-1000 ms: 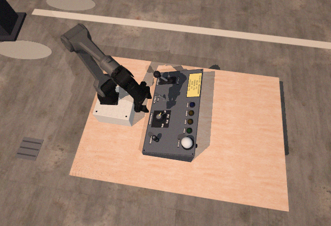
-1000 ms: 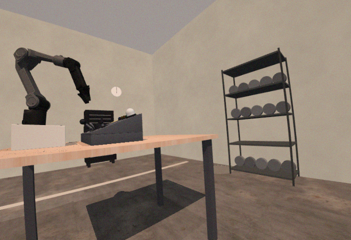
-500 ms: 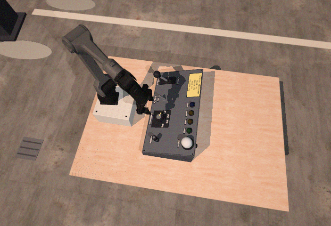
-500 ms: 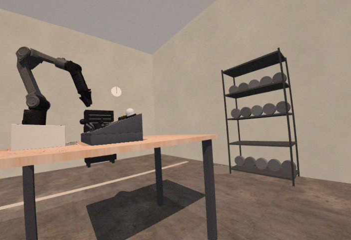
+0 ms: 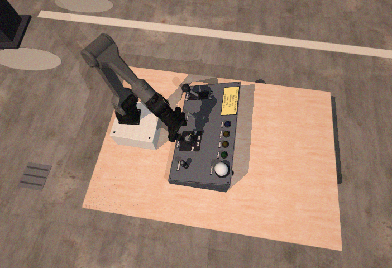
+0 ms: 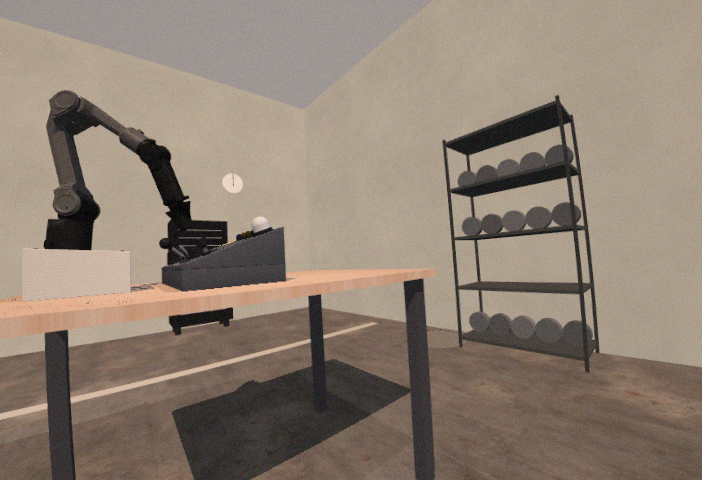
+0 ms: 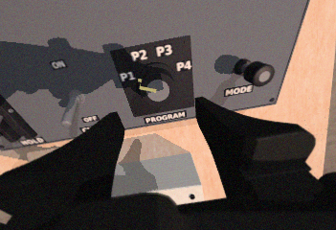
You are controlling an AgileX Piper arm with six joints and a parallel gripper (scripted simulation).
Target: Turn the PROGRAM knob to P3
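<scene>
Right now the black program knob is 30 mm ahead of my hand, 10 mm to the left of it and 70 mm below it. The rest, counted from my hand: mode switch 10 mm ahead, 120 mm to the right, 60 mm below; then check toggle 40 mm ahead, 120 mm to the left, 70 mm below; then cycle lever 30 mm ahead, 240 mm to the left, 50 mm below.
</scene>
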